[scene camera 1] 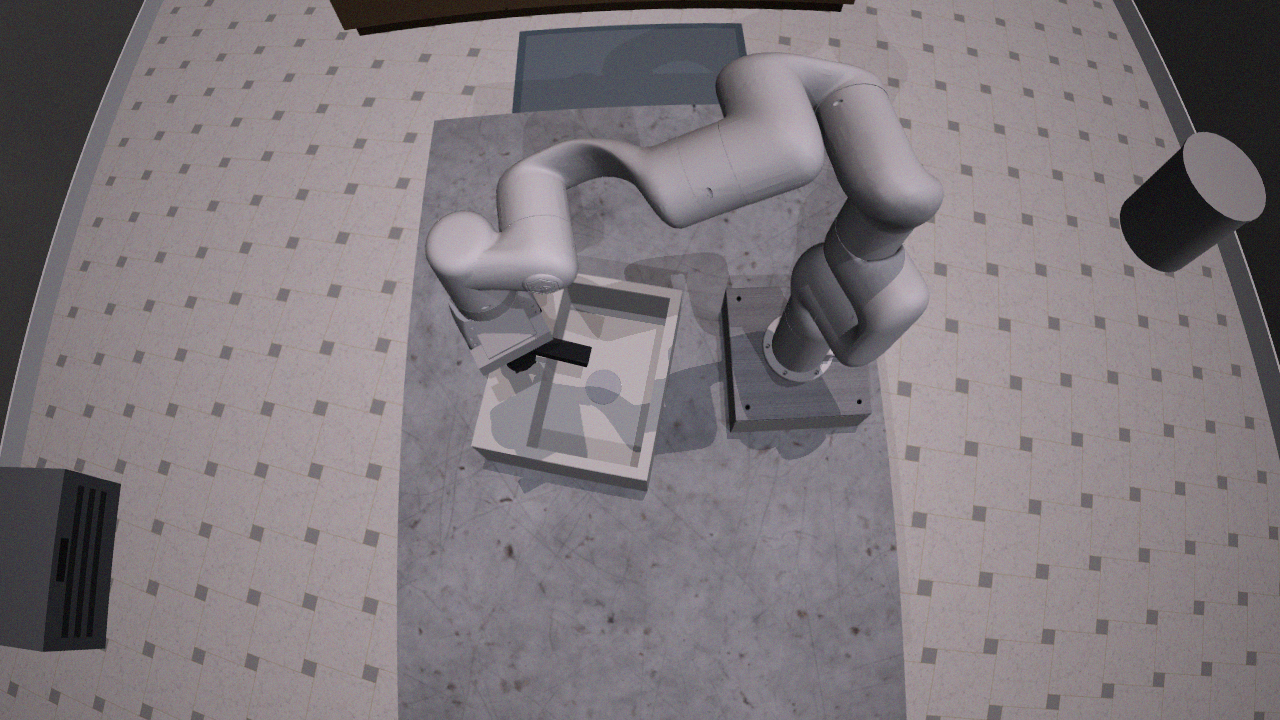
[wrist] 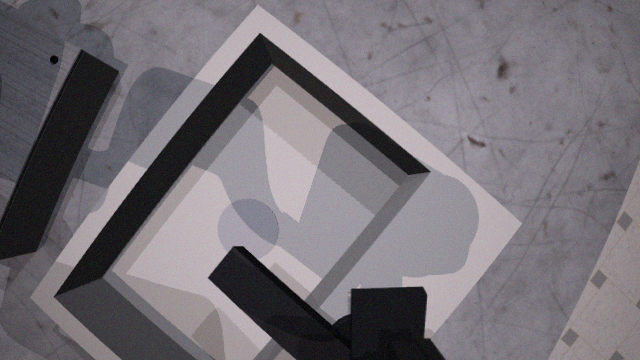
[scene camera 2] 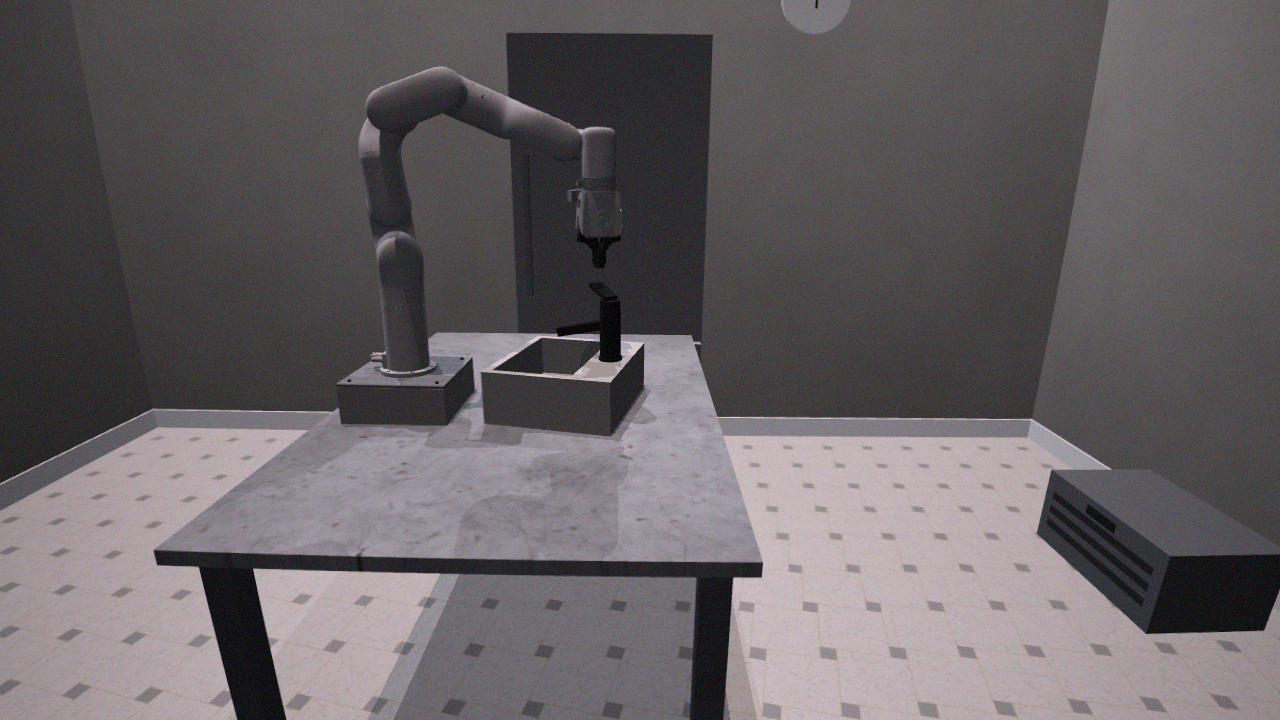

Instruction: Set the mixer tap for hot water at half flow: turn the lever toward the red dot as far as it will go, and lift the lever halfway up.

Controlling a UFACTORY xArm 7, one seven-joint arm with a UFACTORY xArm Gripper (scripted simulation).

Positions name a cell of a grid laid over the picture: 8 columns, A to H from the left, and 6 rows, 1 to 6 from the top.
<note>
In view: a black mixer tap (scene camera 1: D3) and a white sink basin (wrist: D3).
The black mixer tap also shows in the wrist view (wrist: D5).
</note>
